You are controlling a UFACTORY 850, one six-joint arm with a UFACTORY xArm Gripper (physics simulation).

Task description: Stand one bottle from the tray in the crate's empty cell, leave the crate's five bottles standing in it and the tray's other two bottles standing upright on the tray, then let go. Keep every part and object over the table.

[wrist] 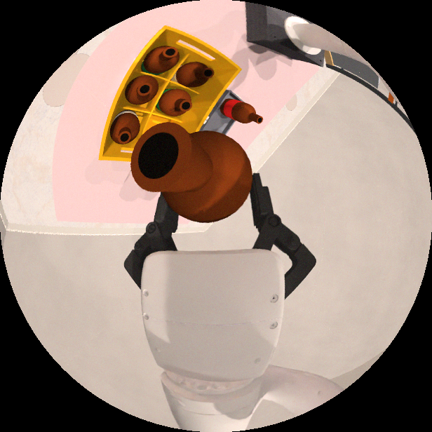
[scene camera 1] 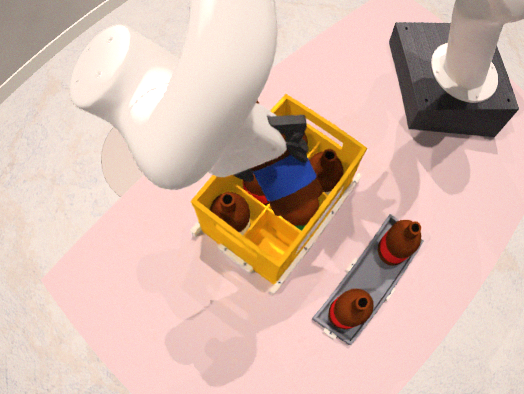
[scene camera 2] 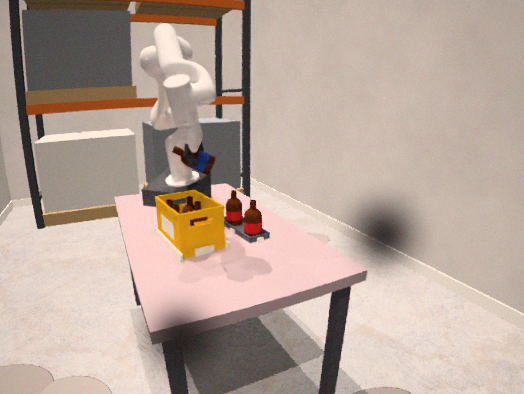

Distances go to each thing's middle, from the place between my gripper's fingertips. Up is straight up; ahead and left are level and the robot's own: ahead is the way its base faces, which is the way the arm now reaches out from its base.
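Labels:
My hand is right at the blue-labelled brown bottle (scene camera 1: 288, 184).

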